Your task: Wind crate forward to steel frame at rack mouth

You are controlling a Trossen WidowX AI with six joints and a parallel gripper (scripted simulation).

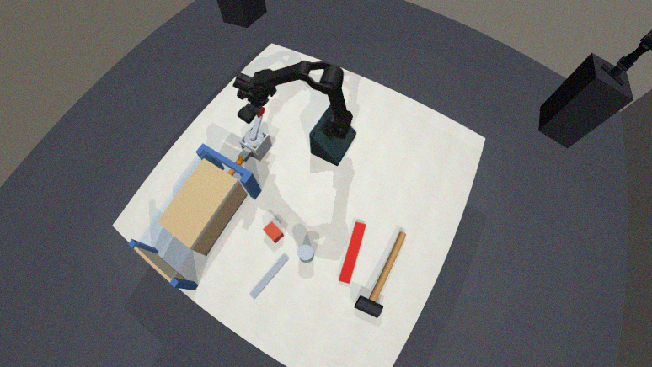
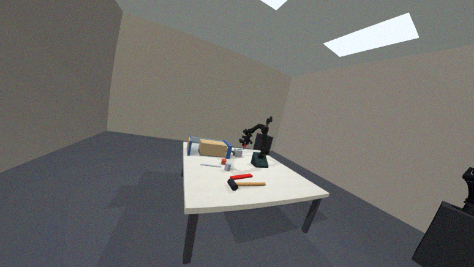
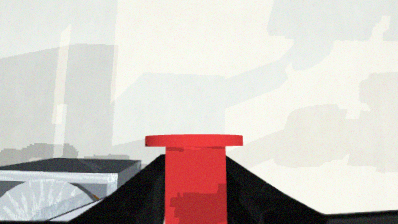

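My gripper tip is 3 cm short of the winch handle, 3 cm to the right of it and 3 cm above it. The rest, counted from my gripper tip: grey winch (8 cm ahead, 5 cm to the left, 10 cm below); blue frame post (25 cm ahead, 5 cm to the left, 2 cm below); red knob (2 cm to the left).
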